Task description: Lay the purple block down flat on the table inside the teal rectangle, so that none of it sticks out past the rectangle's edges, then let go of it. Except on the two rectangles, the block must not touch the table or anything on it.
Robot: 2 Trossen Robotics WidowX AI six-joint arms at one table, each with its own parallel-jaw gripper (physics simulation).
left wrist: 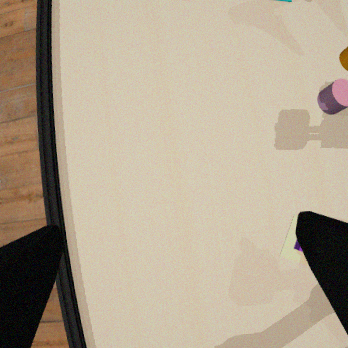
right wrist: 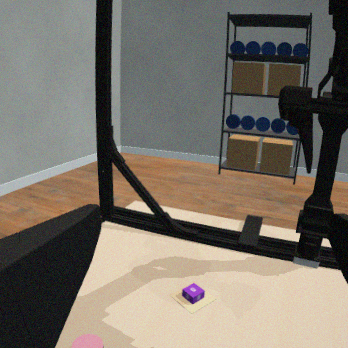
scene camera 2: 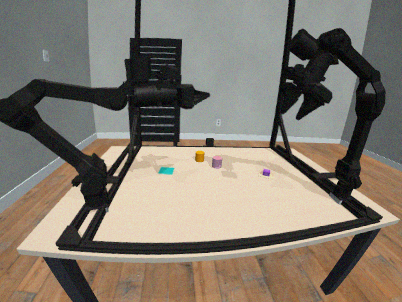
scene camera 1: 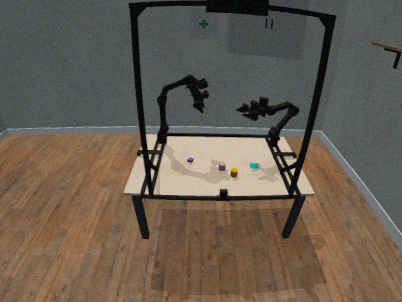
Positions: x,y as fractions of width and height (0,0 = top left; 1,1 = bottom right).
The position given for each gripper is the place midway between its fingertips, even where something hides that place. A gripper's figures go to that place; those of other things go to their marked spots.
Labels:
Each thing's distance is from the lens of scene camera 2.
left gripper (scene camera 2: 0.72,0.39): 0.55 m
right gripper (scene camera 2: 0.50,0.31): 0.56 m

